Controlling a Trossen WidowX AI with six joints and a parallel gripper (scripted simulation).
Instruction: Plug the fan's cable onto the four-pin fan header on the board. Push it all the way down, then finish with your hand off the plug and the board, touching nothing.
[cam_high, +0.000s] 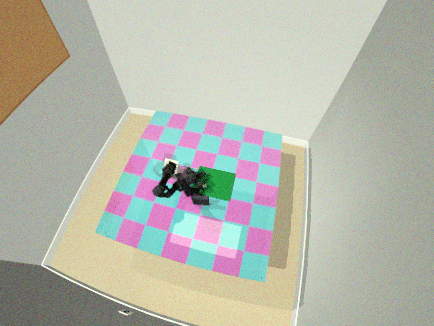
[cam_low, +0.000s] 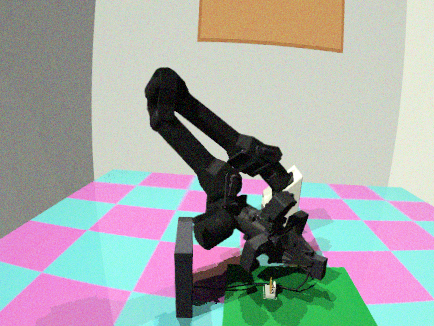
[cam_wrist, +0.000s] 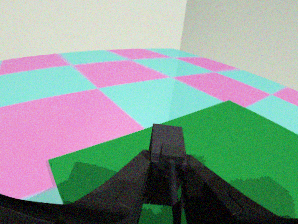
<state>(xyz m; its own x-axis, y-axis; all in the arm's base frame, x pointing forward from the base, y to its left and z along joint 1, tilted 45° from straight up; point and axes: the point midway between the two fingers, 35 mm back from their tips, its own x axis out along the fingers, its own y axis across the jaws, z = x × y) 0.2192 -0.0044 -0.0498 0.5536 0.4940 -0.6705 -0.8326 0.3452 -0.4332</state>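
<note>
Right now my gripper tip is 4 cm short of the white four-pin fan header, 8 cm to the left of it and 5 cm above it. Round my gripper tip: black fan 7 cm ahead, 21 cm to the right, 1 cm above; green board 10 cm ahead, 2 cm to the right, 7 cm below; black plug 1 cm below.
</note>
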